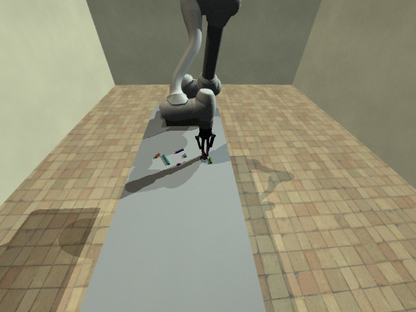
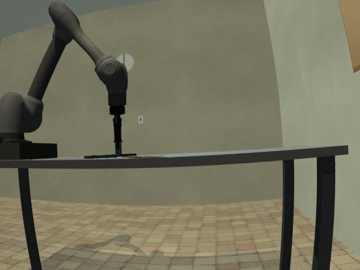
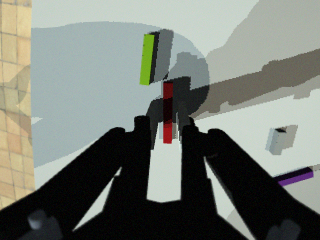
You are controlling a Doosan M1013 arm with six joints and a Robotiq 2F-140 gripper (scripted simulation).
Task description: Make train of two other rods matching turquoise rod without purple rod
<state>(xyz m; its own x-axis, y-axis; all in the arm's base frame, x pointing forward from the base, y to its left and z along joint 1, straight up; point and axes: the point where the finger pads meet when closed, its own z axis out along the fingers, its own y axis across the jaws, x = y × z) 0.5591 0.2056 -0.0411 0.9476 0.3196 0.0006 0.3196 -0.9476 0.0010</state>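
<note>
The red rod lies 30 mm below my hand. Round my hand: grey rod: 10 mm ahead, 140 mm to the right, 30 mm below; then lime rod: 50 mm ahead, 40 mm to the left, 30 mm below; then purple rod: 30 mm behind, 180 mm to the right, 30 mm below.
</note>
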